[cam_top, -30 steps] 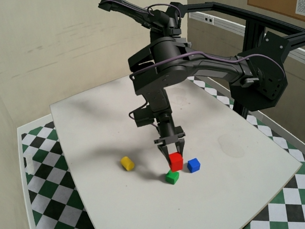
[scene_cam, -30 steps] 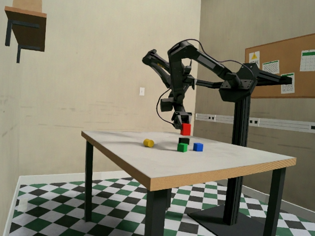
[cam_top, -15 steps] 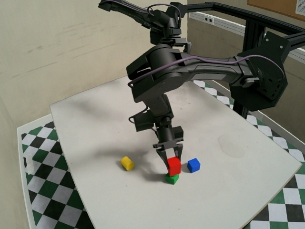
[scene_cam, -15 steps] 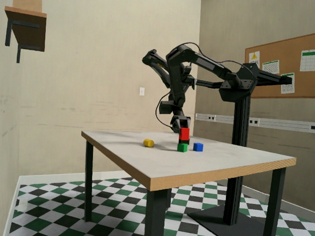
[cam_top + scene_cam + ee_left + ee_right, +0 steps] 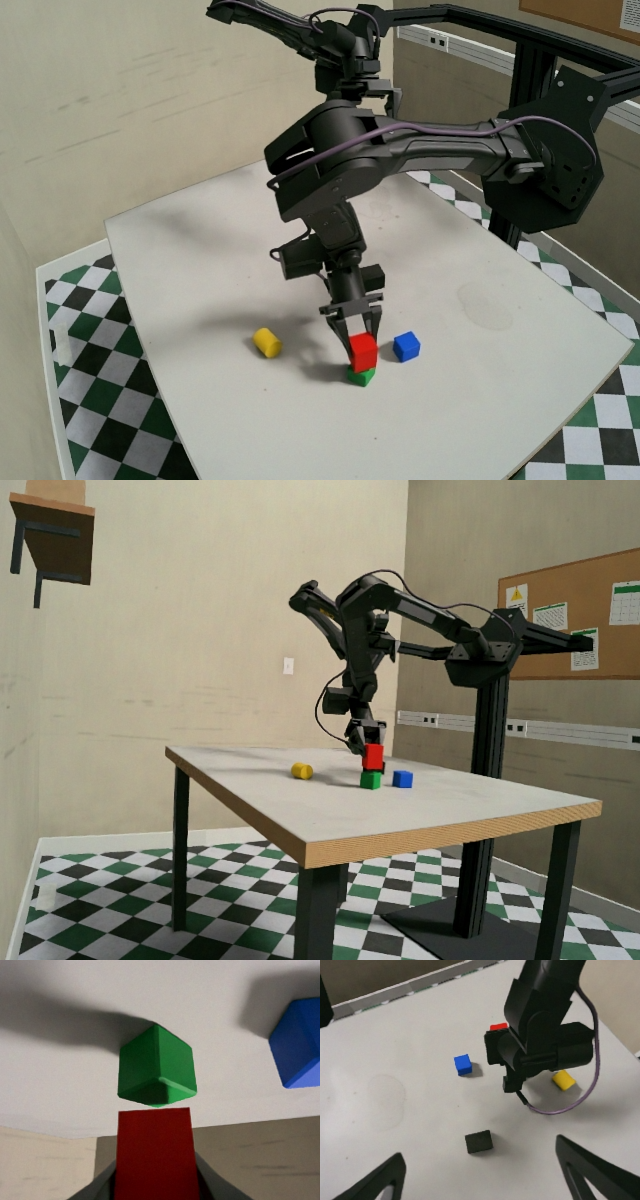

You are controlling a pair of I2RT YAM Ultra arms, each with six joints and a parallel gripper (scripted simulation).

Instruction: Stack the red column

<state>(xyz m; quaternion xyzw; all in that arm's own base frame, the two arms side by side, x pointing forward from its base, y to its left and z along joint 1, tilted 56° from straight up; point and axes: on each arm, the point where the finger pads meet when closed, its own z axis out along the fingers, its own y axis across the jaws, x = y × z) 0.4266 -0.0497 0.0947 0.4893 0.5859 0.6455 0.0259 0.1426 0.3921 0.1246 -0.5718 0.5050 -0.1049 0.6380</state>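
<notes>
Now: the green cube 7 cm below my left hand. Also, from my left hand: red column right at my left hand; then blue cube 10 cm behind, 7 cm below; then yellow cylinder 15 cm to the right, 13 cm ahead, 7 cm below.
</notes>
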